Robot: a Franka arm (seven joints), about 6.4 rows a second.
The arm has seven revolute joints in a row. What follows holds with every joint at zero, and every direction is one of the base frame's. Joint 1 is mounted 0.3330 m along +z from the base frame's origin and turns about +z. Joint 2 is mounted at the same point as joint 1 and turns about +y. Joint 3 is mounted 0.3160 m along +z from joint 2 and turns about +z. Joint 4 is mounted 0.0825 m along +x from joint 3 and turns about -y. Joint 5 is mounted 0.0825 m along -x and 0.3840 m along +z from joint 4 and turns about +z. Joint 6 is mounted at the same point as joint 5 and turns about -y. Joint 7 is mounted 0.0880 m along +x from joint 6 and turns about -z. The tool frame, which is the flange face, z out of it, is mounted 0.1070 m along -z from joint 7; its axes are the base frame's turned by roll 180.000, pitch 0.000 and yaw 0.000 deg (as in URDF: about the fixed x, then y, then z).
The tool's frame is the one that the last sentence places.
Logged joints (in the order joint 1, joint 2, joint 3, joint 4, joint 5, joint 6, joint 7), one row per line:
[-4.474 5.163 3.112 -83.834 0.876 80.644 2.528]
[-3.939 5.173 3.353 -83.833 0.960 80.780 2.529]
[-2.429 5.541 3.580 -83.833 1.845 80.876 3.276]
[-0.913 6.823 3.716 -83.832 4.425 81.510 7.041]
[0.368 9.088 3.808 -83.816 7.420 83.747 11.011]
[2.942 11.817 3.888 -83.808 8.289 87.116 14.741]
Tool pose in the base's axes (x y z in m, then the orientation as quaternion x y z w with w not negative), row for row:
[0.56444 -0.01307 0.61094 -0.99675 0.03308 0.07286 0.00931]
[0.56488 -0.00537 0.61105 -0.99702 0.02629 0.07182 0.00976]
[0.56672 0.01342 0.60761 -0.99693 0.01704 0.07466 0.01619]
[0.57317 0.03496 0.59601 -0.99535 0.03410 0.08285 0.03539]
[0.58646 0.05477 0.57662 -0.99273 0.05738 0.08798 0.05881]
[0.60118 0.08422 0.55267 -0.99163 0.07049 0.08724 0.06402]
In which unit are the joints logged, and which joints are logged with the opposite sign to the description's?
The joints are logged in degrees. Opposite sign: none.
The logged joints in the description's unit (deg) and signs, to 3 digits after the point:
[-4.474 5.163 3.112 -83.834 0.876 80.644 2.528]
[-3.939 5.173 3.353 -83.833 0.960 80.780 2.529]
[-2.429 5.541 3.580 -83.833 1.845 80.876 3.276]
[-0.913 6.823 3.716 -83.832 4.425 81.510 7.041]
[0.368 9.088 3.808 -83.816 7.420 83.747 11.011]
[2.942 11.817 3.888 -83.808 8.289 87.116 14.741]

